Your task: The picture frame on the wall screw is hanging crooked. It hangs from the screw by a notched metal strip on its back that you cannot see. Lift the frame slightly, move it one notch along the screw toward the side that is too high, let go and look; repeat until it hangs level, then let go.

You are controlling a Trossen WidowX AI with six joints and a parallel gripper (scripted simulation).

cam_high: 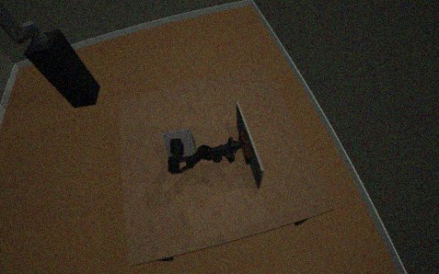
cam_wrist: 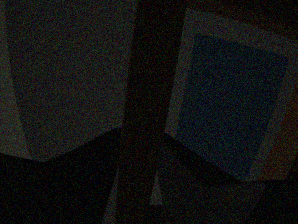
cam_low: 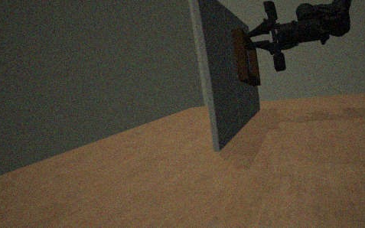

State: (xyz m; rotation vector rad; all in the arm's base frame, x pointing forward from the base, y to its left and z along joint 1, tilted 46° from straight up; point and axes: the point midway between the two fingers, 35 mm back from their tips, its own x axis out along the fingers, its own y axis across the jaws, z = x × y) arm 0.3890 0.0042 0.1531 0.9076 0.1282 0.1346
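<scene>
The brown wooden picture frame is 1 cm ahead of my gripper tip and 5 cm below it. Round my gripper tip: grey wall panel 2 cm ahead, 2 cm to the left, 7 cm below.
</scene>
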